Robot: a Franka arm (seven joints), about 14 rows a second.
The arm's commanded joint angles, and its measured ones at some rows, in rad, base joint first. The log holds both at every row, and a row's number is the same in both.
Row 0, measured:
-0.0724 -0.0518 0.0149 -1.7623 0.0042 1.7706 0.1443
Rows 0 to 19, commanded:
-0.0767 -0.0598 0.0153 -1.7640 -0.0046 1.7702 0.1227
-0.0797 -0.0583 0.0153 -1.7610 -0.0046 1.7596 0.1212
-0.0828 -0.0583 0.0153 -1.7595 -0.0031 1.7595 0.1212
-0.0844 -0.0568 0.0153 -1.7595 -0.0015 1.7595 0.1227
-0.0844 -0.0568 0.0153 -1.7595 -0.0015 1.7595 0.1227
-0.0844 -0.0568 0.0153 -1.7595 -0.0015 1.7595 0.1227
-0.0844 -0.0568 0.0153 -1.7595 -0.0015 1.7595 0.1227
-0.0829 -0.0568 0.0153 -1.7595 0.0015 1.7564 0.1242
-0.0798 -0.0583 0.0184 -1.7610 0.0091 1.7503 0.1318
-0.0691 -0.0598 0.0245 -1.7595 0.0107 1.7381 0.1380
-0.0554 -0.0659 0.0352 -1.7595 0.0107 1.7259 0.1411
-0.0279 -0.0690 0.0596 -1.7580 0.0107 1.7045 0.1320
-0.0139 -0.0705 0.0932 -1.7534 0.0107 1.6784 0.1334
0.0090 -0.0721 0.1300 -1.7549 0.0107 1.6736 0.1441
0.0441 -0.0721 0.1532 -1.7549 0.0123 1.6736 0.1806
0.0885 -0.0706 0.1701 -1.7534 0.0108 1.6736 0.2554
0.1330 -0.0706 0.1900 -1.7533 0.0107 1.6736 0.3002
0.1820 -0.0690 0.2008 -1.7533 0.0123 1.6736 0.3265
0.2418 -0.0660 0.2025 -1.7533 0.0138 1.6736 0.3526
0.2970 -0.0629 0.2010 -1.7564 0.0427 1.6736 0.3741
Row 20, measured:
0.2085 -0.0602 0.2121 -1.7599 0.0161 1.6886 0.3239
